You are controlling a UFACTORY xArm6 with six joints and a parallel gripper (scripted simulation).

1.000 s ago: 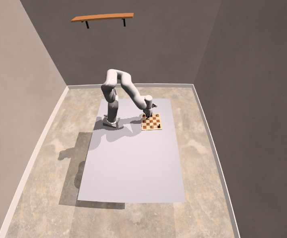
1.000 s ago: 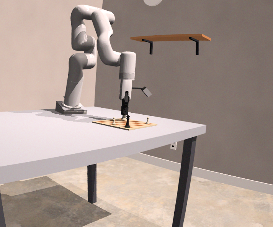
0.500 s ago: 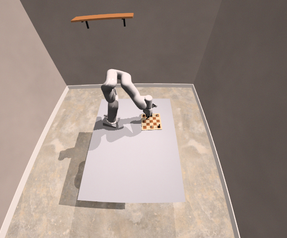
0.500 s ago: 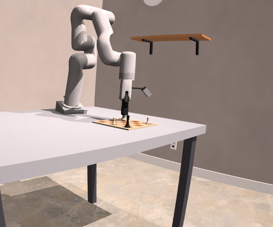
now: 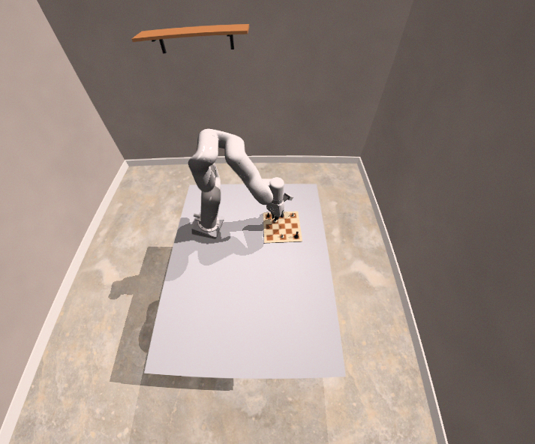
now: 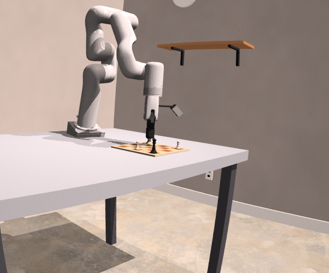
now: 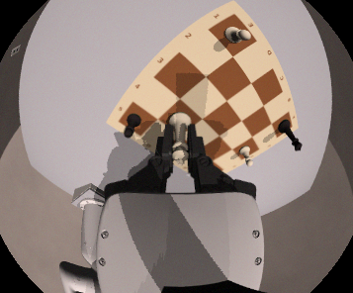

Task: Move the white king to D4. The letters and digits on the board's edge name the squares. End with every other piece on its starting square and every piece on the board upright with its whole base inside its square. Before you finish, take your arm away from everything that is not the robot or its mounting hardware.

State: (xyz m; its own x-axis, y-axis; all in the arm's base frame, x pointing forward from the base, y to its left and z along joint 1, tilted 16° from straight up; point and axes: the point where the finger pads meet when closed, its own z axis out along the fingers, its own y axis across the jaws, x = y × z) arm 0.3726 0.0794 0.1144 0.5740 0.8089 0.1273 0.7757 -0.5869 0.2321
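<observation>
My hand is 1 cm above the white king. Round my hand: black pawn 5 cm behind, 3 cm to the left, 4 cm below; then tall black piece 13 cm ahead, 10 cm to the right, 2 cm below; then chessboard 4 cm ahead, 3 cm to the right, 5 cm below.
</observation>
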